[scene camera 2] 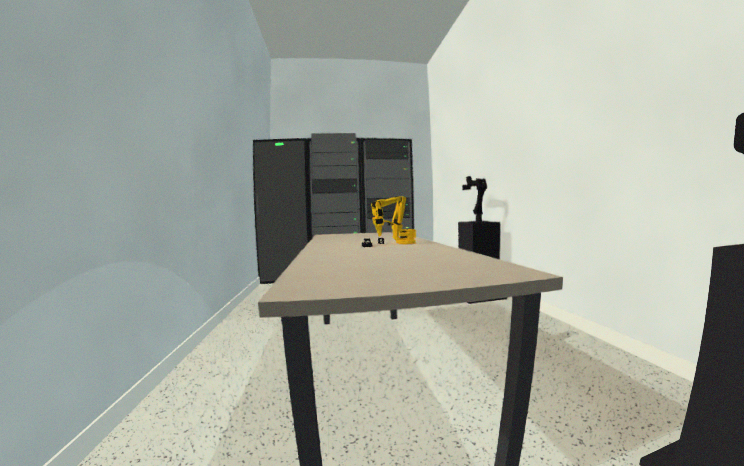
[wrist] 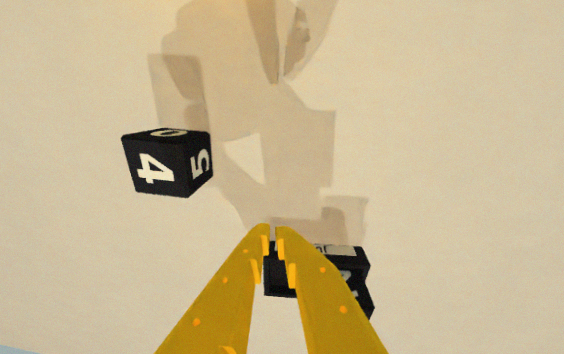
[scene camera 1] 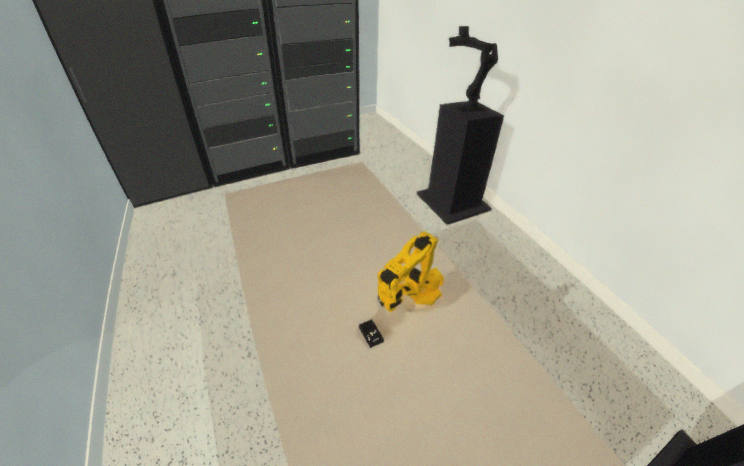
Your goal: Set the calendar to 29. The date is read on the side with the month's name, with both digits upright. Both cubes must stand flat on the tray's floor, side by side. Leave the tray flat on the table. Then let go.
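Observation:
The black calendar tray (scene camera 1: pixel 364 333) (scene camera 2: pixel 366 244) (wrist: pixel 341 250) sits on the table; in the wrist view its month strip shows in part, the name unreadable. One black cube (wrist: pixel 357 281) is in its right part in that view, its white digit partly hidden by a jaw; the left part shows an empty dark space. A loose black cube (scene camera 2: pixel 381 240) (wrist: pixel 162 162) stands on the table apart from the tray, with 4 and 5 on its sides and 0 on top. My gripper (scene camera 2: pixel 379 235) (wrist: pixel 273 228) is shut and empty, above the table, its tips overlapping the tray's near part in the wrist view.
The yellow arm's base (scene camera 1: pixel 429 290) (scene camera 2: pixel 406 236) stands on the table (scene camera 1: pixel 329 246) (scene camera 2: pixel 384 274), right of the tray in the scene views. A black pedestal (scene camera 1: pixel 466 159) (scene camera 2: pixel 485 238) with a dark arm stands by the right wall. Server racks stand beyond the table.

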